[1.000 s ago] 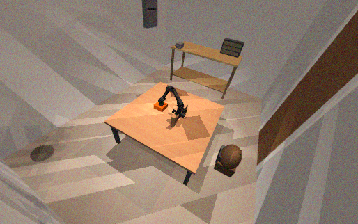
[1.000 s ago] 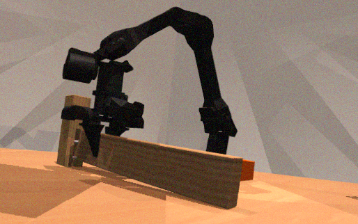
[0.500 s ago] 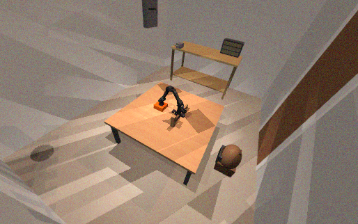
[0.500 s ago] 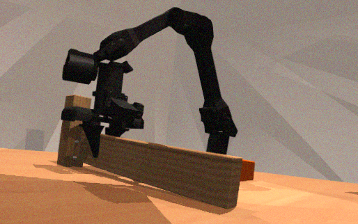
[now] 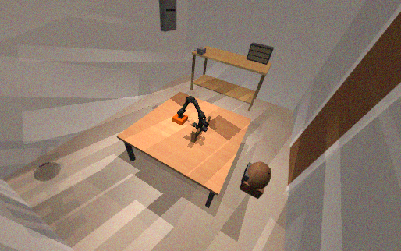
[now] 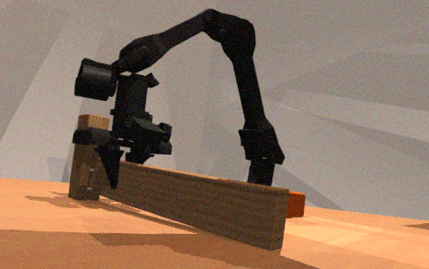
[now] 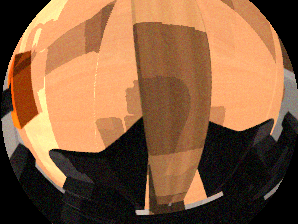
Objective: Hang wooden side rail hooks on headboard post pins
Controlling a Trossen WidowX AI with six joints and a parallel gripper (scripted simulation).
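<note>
My gripper tip is 14 cm to the left of the headboard post and 4 cm below it.
</note>
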